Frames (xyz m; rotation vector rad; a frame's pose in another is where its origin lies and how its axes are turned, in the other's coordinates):
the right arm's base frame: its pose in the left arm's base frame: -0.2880 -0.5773 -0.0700 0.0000 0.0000 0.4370
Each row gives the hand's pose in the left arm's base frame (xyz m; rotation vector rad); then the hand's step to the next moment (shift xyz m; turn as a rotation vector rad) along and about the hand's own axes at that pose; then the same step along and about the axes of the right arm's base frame.
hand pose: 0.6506 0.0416 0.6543 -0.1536 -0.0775 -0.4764
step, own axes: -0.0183 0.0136 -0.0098 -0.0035 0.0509 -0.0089
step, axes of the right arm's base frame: -0.0008 0.0209 -0.0134 0.0378 0.0318 -0.0157
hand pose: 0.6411 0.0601 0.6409 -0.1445 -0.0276 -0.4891
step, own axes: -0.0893 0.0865 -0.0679 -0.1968 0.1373 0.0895
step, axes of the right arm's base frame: 0.0103 0.1136 -0.0840 -0.0032 0.2493 0.0585
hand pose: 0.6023 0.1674 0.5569 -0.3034 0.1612 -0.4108
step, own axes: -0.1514 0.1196 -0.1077 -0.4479 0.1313 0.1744
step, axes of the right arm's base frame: -0.0461 0.1756 -0.1259 -0.1434 0.4482 0.1637
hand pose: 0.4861 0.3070 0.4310 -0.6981 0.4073 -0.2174
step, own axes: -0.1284 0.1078 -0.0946 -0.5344 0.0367 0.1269
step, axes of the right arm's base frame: -0.1072 0.1251 -0.0995 -0.2672 0.4289 0.2184
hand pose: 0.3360 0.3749 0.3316 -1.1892 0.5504 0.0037
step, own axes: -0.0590 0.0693 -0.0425 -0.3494 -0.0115 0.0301
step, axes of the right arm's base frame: -0.0773 0.0429 -0.0476 -0.2104 0.2306 0.1603
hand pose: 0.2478 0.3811 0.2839 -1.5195 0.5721 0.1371
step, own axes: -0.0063 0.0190 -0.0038 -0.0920 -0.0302 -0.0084
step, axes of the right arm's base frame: -0.0135 0.0056 -0.0142 -0.0562 0.0416 0.0675
